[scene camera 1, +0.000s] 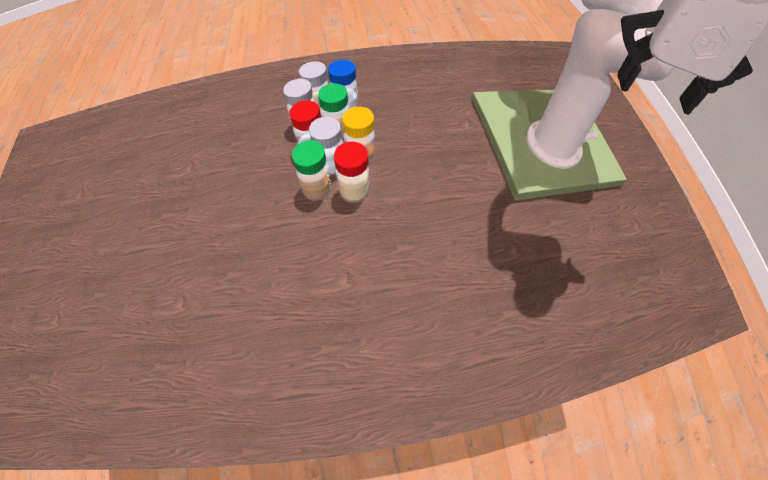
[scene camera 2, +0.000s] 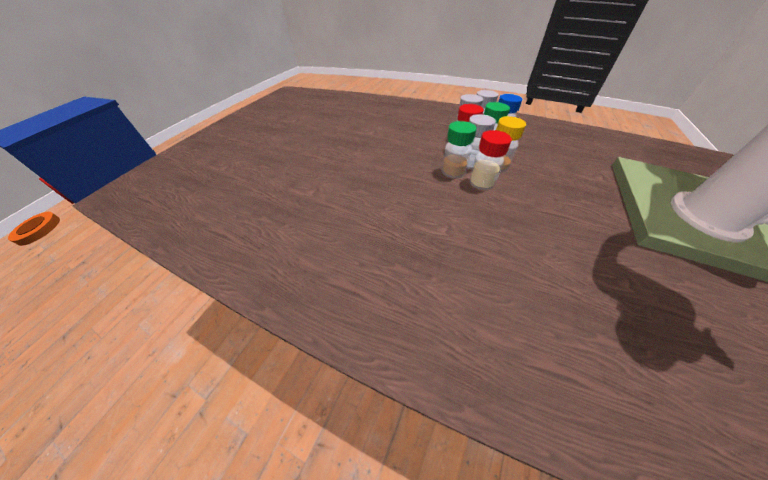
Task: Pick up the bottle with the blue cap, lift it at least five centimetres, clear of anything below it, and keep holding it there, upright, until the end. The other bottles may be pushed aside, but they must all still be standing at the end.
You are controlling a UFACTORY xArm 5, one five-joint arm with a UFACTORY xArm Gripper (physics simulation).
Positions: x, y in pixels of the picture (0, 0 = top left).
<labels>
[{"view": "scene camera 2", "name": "yellow-capped bottle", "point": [513, 126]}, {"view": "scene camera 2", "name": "green-capped bottle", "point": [461, 134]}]
</labels>
